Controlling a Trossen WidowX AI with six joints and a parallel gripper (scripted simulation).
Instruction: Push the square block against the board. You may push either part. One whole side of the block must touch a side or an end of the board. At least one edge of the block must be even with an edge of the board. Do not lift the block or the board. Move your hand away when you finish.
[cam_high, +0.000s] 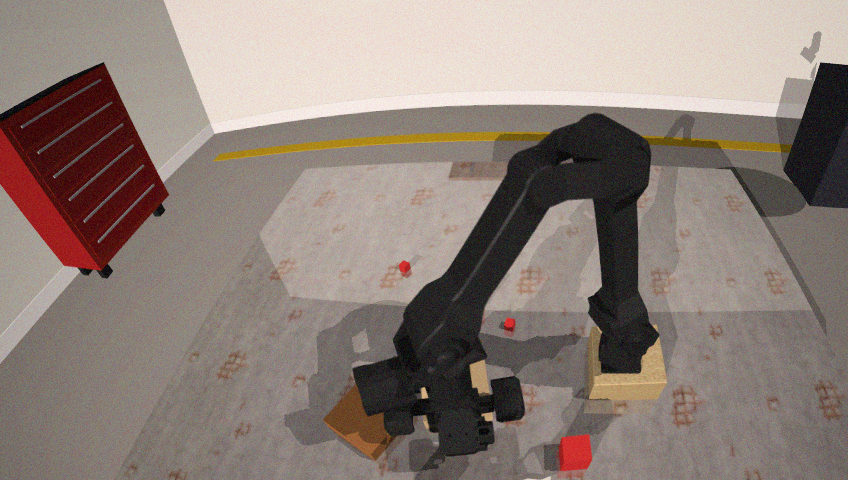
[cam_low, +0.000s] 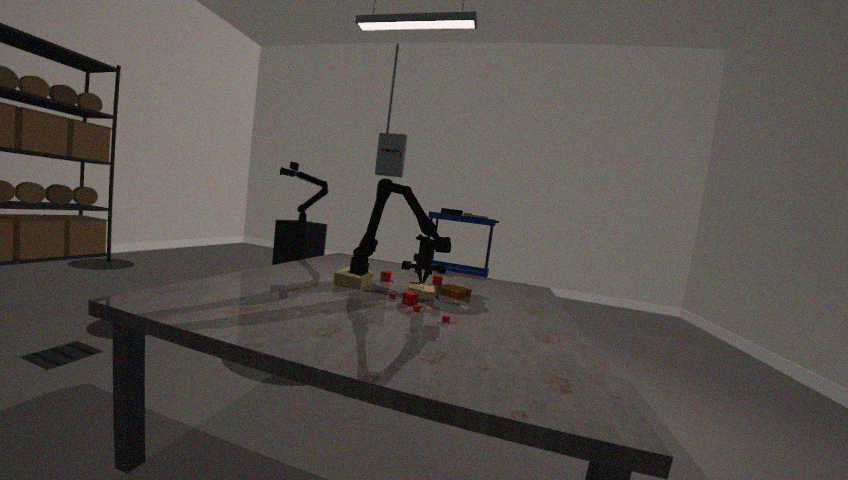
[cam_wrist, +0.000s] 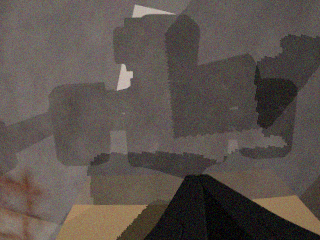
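The light tan board lies 20 mm ahead of my gripper tip, 80 mm to the right of it and 10 mm above it. Round my gripper tip: orange-brown square block 140 mm ahead, 10 mm to the left, 10 mm above.
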